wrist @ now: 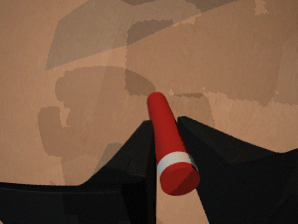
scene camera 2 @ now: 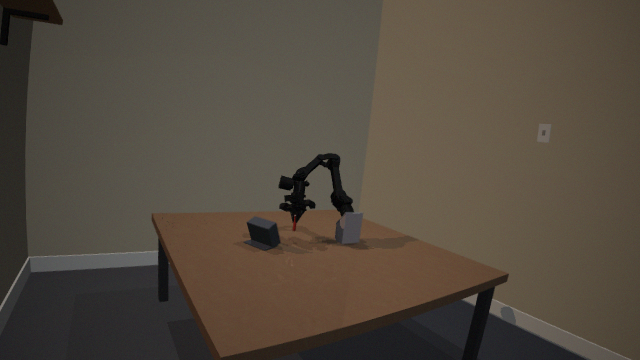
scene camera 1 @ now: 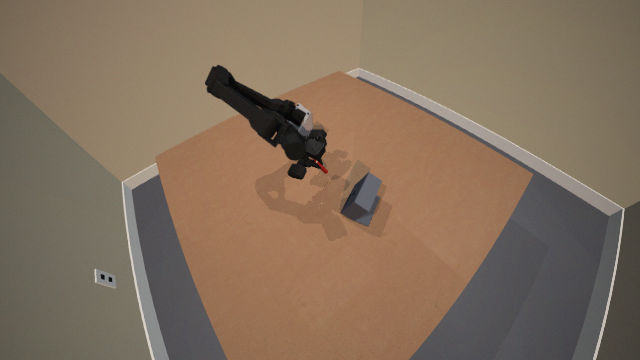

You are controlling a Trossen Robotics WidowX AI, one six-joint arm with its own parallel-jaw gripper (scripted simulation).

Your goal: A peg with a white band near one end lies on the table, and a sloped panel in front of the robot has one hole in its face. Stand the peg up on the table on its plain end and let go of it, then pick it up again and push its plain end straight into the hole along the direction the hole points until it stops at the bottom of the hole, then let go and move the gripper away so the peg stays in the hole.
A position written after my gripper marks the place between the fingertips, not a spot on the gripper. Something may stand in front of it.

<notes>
My gripper (scene camera 1: 320,166) carries a red peg (wrist: 177,172). Further things: a grey sloped panel (scene camera 1: 357,205).
My gripper also shows in the wrist view (wrist: 164,126).
</notes>
